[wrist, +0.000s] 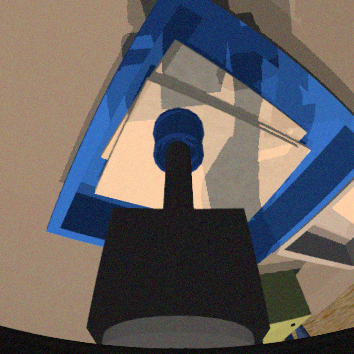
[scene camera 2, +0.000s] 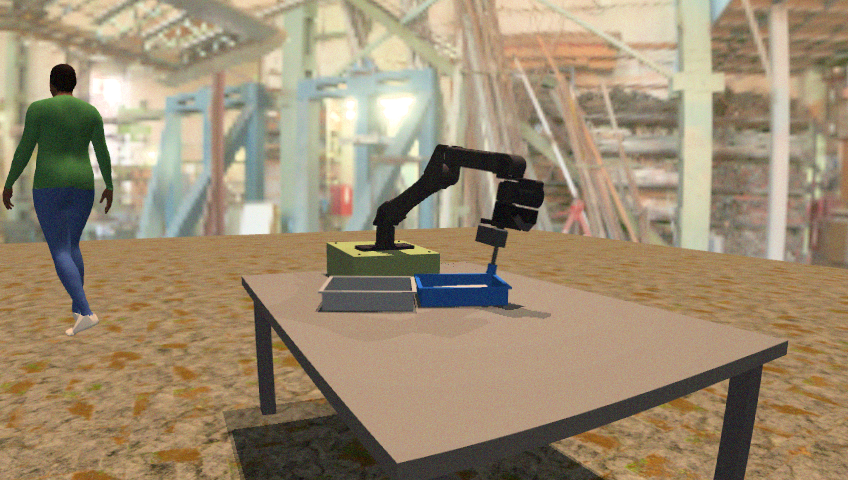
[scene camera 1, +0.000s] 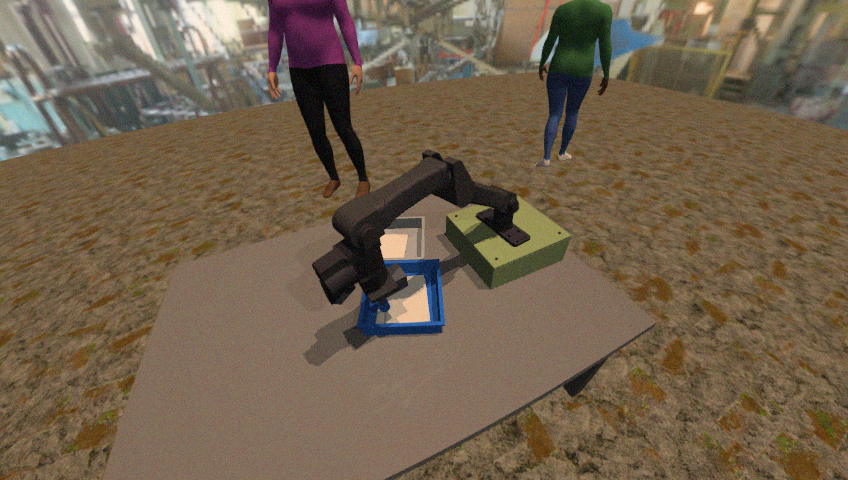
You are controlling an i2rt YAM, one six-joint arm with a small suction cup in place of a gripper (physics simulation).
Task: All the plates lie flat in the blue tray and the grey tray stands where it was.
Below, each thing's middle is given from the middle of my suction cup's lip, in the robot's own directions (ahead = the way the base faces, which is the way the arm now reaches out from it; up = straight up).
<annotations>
Right now the grey tray (scene camera 2: 339,293) is 30 cm to the right of my suction cup, 15 cm behind it and 6 cm below it. Round my suction cup: blue tray (scene camera 1: 430,268) 7 cm behind, 6 cm below, 5 cm to the right.
</annotations>
